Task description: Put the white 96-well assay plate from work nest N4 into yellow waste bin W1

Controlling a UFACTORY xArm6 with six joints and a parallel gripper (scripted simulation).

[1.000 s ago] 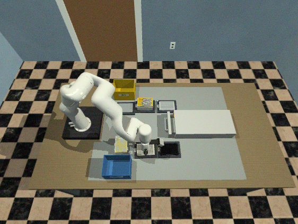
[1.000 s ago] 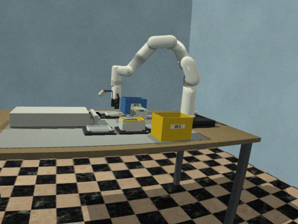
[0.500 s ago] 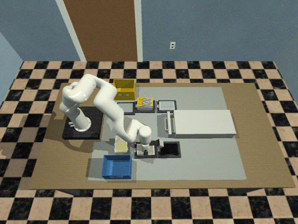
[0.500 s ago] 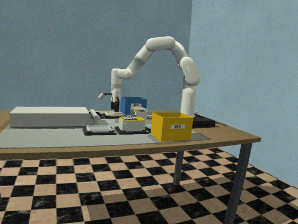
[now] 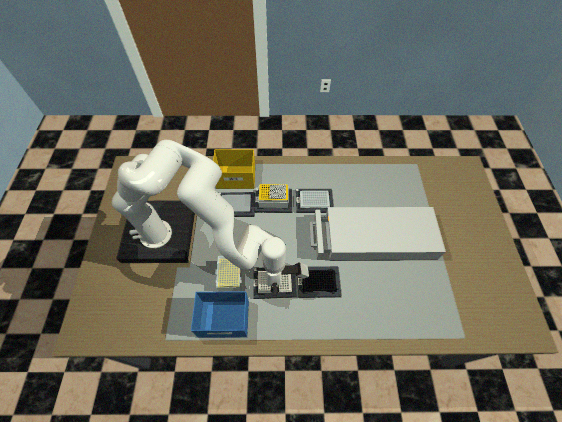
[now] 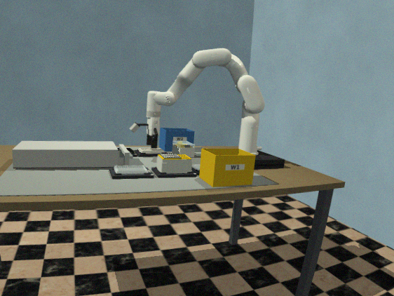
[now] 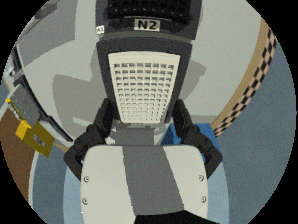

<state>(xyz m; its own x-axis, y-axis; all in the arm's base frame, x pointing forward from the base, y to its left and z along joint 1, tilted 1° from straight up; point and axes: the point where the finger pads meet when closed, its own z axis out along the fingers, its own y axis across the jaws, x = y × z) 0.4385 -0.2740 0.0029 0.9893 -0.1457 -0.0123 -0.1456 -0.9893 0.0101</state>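
My hand is 3 cm above the white 96-well assay plate. Also, from my hand: dark work nest N4: 5 cm below; blue bin: 21 cm behind, 10 cm to the right, 1 cm below; black plate: 17 cm ahead, 3 cm to the right, 3 cm below.
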